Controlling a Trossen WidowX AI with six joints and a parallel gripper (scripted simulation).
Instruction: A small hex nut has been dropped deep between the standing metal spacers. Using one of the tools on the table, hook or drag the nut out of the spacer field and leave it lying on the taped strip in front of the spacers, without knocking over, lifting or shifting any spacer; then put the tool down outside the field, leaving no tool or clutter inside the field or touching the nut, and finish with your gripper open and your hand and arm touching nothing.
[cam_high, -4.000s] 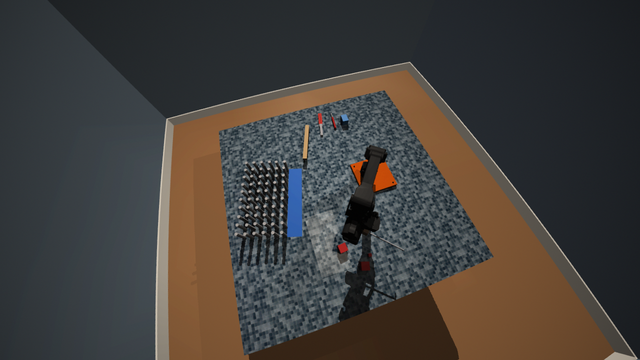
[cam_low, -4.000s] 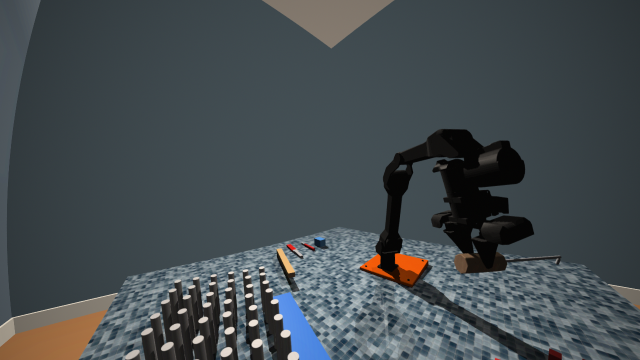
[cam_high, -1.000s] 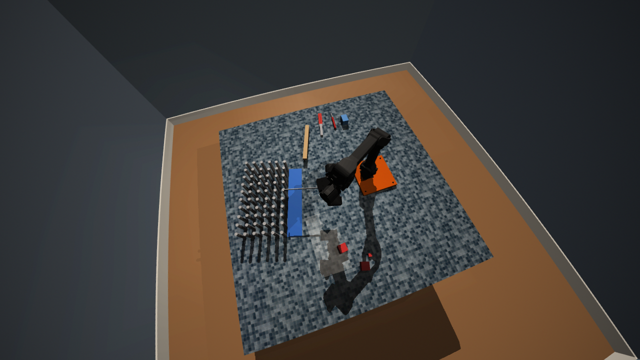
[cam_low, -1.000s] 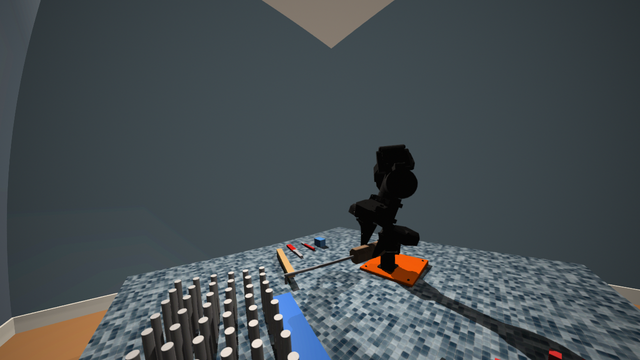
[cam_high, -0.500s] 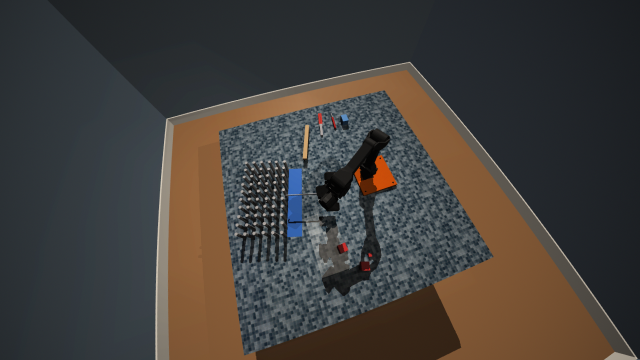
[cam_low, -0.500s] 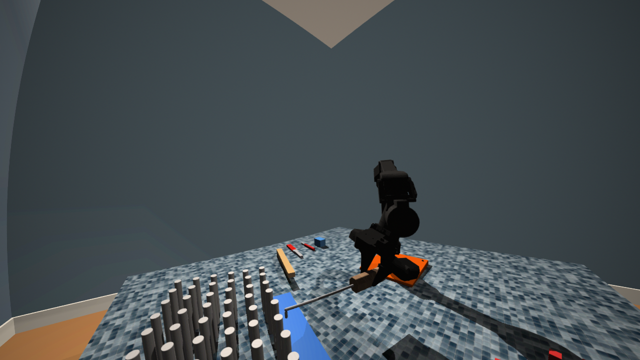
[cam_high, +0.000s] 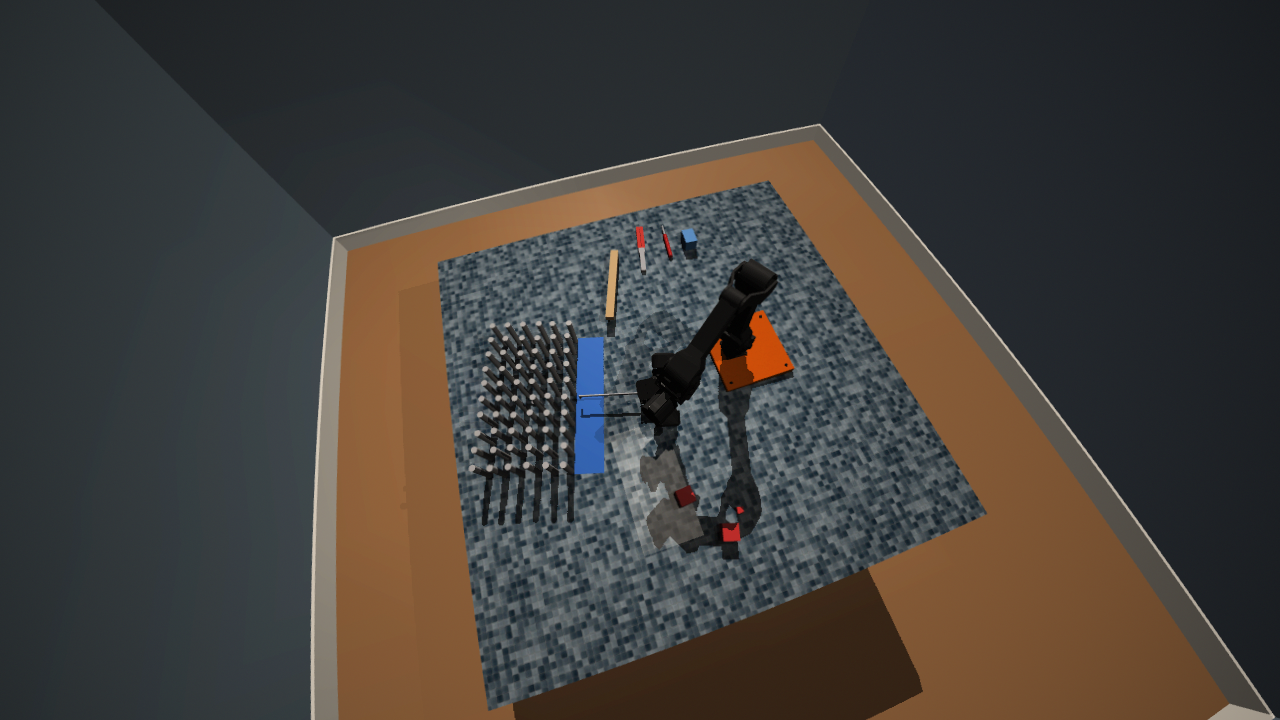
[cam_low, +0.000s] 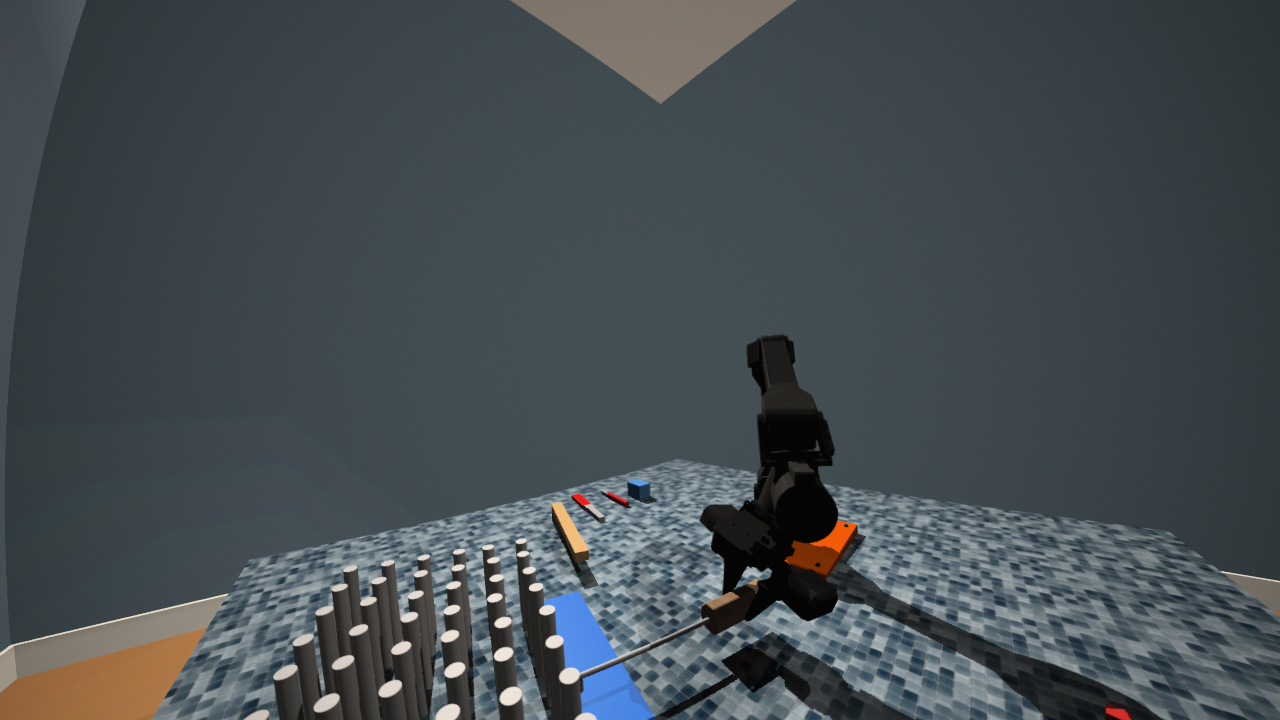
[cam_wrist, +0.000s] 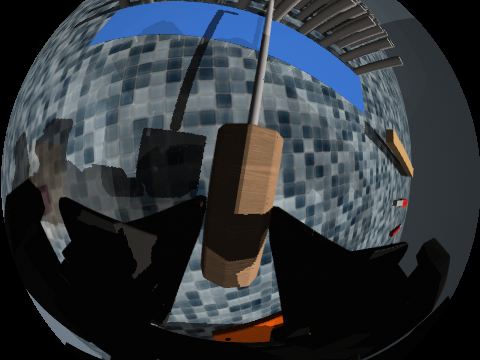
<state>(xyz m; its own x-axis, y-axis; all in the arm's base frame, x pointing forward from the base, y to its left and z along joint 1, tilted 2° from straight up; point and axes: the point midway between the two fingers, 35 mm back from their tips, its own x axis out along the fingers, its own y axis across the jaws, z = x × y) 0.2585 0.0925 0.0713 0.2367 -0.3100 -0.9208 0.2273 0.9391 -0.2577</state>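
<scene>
The blue taped strip is 18 cm ahead of my gripper tip, 4 cm to the right of it and 4 cm below it. The rest, counted from my gripper tip: blue cube (28 cm behind, 52 cm to the right, 2 cm below); hex nut (34 cm ahead, 8 cm to the right, 4 cm below); hook tool (10 cm ahead, 2 cm to the right).
</scene>
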